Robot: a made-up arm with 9 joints. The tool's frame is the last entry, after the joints. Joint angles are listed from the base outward. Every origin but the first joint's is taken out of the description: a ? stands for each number. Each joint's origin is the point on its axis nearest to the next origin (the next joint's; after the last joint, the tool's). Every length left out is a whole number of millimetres.
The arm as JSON. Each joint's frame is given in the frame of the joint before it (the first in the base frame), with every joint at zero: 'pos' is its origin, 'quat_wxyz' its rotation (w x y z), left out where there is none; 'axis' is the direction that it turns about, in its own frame. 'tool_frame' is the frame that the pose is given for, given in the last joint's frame.
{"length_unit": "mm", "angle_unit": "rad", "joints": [
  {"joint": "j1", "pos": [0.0, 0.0, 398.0], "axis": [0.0, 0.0, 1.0]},
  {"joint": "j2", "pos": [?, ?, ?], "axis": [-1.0, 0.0, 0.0]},
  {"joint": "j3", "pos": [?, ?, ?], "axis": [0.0, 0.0, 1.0]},
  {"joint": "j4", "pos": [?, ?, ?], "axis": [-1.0, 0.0, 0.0]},
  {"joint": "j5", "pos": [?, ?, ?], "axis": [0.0, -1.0, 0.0]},
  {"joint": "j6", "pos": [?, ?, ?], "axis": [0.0, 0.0, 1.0]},
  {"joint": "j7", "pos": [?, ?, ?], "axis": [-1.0, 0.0, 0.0]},
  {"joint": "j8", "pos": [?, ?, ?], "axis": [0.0, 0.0, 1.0]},
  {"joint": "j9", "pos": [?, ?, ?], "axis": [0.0, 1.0, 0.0]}
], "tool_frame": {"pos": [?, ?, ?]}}
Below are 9 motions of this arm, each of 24 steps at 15 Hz.
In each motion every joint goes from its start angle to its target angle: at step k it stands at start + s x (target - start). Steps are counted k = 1, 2, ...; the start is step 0. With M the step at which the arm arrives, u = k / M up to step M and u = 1 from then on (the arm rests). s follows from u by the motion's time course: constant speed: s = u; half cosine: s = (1 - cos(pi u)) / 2; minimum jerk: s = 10 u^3 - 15 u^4 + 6 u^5.
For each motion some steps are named. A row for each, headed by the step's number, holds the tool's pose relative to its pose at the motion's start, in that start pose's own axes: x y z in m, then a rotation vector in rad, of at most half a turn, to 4 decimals.
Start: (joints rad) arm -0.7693 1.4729 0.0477 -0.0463 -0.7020 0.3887 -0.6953 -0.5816 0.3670
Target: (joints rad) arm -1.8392 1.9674 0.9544 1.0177 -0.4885 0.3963 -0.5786 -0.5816 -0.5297
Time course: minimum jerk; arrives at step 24
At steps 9, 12, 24:
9: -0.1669 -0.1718 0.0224 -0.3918 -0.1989 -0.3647
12: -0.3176 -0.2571 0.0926 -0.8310 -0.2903 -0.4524
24: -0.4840 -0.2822 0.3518 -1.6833 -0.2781 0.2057

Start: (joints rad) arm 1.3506 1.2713 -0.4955 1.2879 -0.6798 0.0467 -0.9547 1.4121 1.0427
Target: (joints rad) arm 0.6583 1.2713 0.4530 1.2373 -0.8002 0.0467 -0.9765 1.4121 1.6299
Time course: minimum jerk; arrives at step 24
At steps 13, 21, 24:
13: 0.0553 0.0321 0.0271 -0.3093 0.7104 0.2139
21: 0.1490 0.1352 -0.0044 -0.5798 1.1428 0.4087
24: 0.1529 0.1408 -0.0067 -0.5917 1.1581 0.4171

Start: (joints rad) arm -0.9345 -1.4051 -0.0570 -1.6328 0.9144 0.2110 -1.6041 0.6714 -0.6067
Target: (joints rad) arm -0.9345 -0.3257 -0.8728 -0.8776 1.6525 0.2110 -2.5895 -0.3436 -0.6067
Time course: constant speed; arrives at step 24
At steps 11, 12, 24:
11: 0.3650 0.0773 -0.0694 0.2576 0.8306 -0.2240
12: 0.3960 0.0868 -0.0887 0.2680 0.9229 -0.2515
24: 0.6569 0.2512 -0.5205 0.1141 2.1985 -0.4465

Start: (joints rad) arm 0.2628 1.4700 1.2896 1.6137 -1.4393 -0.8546 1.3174 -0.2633 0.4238
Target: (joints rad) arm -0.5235 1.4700 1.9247 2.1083 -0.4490 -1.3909 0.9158 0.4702 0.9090
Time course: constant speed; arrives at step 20
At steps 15, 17, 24:
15: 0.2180 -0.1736 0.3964 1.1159 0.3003 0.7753
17: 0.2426 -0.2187 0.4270 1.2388 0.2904 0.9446
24: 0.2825 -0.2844 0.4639 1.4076 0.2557 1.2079

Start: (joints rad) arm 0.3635 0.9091 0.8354 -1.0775 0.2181 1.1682 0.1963 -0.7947 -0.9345
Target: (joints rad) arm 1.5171 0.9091 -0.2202 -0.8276 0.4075 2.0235 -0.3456 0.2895 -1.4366
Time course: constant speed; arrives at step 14
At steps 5, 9, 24:
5: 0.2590 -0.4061 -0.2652 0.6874 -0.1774 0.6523
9: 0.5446 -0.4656 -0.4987 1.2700 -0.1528 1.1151
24: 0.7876 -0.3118 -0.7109 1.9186 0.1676 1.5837

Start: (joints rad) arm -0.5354 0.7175 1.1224 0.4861 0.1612 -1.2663 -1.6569 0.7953 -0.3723
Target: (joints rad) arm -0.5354 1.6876 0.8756 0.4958 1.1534 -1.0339 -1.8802 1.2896 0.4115
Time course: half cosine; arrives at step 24
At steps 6, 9, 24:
6: 0.0515 -0.0213 0.0052 0.1149 0.1474 0.0927
9: 0.1121 -0.0313 -0.0005 0.2403 0.3097 0.2017
24: 0.3243 0.0918 -0.1315 0.7800 0.9064 0.7028

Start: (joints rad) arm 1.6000 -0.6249 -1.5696 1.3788 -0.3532 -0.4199 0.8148 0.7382 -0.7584
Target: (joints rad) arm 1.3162 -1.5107 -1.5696 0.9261 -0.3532 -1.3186 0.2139 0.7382 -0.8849
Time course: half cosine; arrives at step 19
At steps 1, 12, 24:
1: -0.0015 0.0025 -0.0002 0.0054 -0.0028 -0.0013
12: -0.2303 0.2309 0.0356 0.5378 -0.1185 -0.1611
24: -0.3700 0.2754 0.0788 0.7062 -0.0748 -0.2354

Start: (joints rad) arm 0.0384 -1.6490 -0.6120 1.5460 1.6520 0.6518 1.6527 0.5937 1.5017
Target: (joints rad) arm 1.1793 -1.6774 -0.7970 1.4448 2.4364 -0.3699 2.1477 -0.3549 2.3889
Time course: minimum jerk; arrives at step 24
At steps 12, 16, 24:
12: -0.0238 -0.0203 -0.1036 0.7520 0.7637 0.4149
16: -0.1239 0.0118 -0.1188 0.9117 1.2312 0.8356
24: -0.2333 0.0082 -0.1232 0.8657 1.5640 1.1488

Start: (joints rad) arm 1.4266 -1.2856 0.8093 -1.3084 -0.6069 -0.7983 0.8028 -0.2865 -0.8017
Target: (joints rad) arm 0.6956 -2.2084 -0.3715 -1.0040 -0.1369 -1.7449 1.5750 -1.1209 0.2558
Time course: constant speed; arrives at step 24
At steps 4, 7, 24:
4: 0.1727 0.1663 0.0171 -0.1561 0.0798 -0.3800
7: 0.3221 0.2649 0.0707 -0.1799 0.1973 -0.6646
24: 0.7884 0.2980 0.8353 0.4402 1.4536 -1.2524

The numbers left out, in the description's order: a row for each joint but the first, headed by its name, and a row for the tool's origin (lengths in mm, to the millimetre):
j2: -55.0 -114.0 0.0
j3: 0.0 158.0 -212.0
j4: 93.0 -85.0 0.0
j5: 0.0 -98.0 -91.0
j6: -49.0 0.0 -426.0
j7: 192.0 5.0 0.0
j8: 0.0 375.0 -123.0
j9: -186.0 -337.0 0.0
tool: -1.0 0.0 63.0

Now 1 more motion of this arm.
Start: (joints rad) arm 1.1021 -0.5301 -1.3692 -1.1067 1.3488 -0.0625 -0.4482 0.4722 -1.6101
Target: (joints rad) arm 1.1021 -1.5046 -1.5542 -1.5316 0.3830 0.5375 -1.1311 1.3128 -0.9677
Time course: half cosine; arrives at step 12
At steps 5, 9, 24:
5: 0.1104 0.0710 0.1317 -0.0130 0.4615 -0.1967
9: 0.1380 0.2496 0.1382 -0.0882 0.5820 -0.4980
24: 0.1259 0.2879 0.1002 -0.1006 0.5221 -0.5341

